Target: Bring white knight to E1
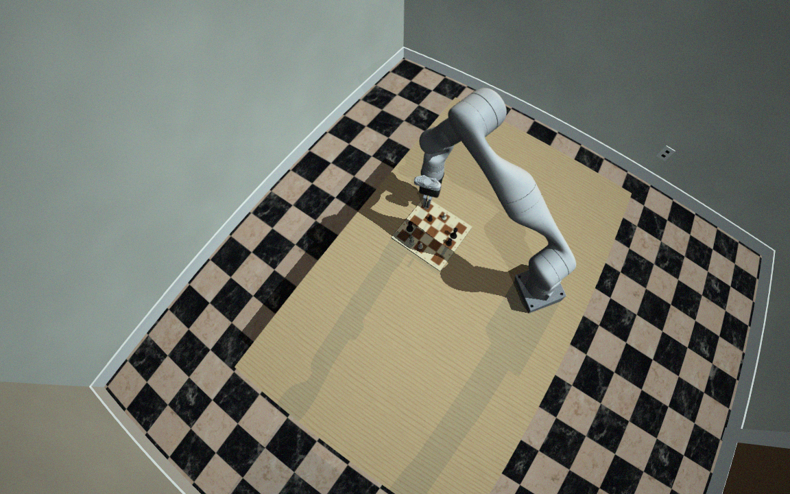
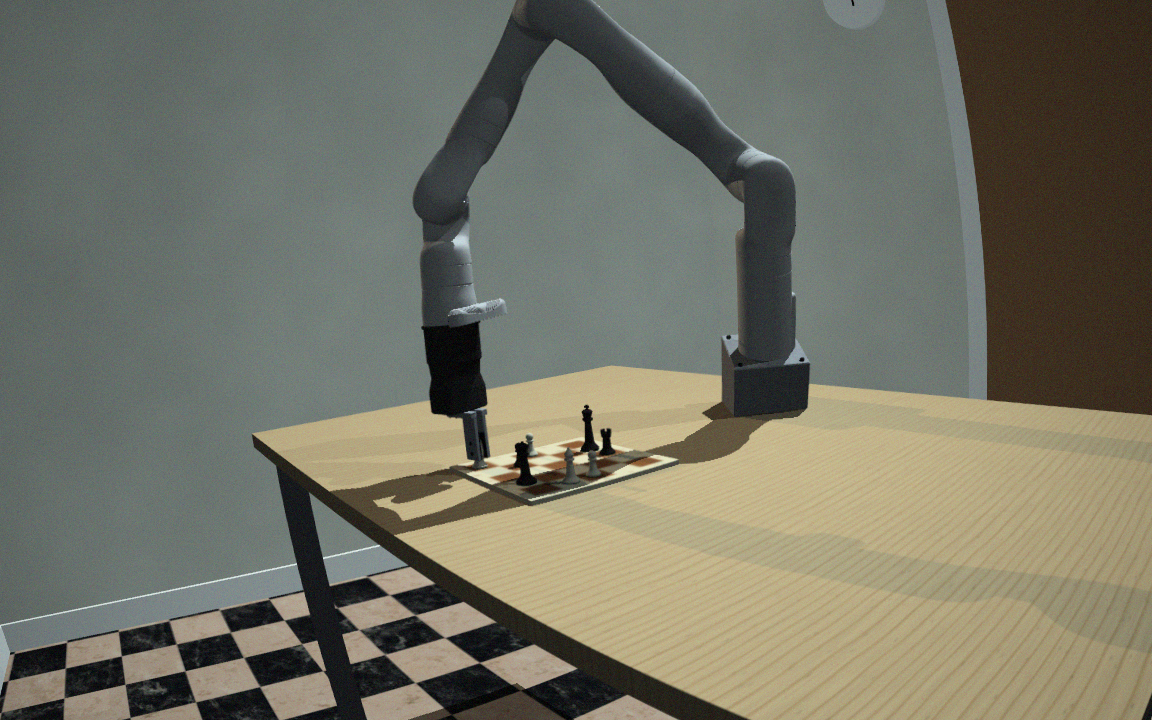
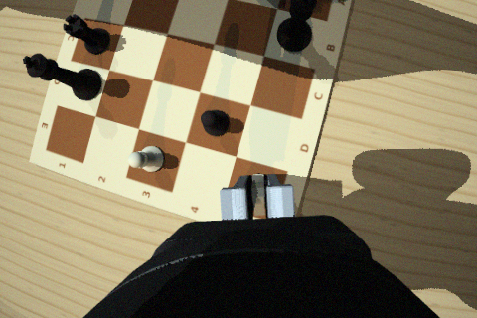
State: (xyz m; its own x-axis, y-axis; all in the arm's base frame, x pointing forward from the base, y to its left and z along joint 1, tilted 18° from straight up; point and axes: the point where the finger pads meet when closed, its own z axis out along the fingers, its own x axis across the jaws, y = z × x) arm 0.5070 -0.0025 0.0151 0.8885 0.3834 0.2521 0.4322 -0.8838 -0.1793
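Right now my hand is 5 cm past the black pawn, 3 cm to the right of it and 2 cm above it. From my hand the other things lie so: black king: 15 cm behind, 2 cm to the left; then chessboard: 9 cm behind, 6 cm to the left, 3 cm below.
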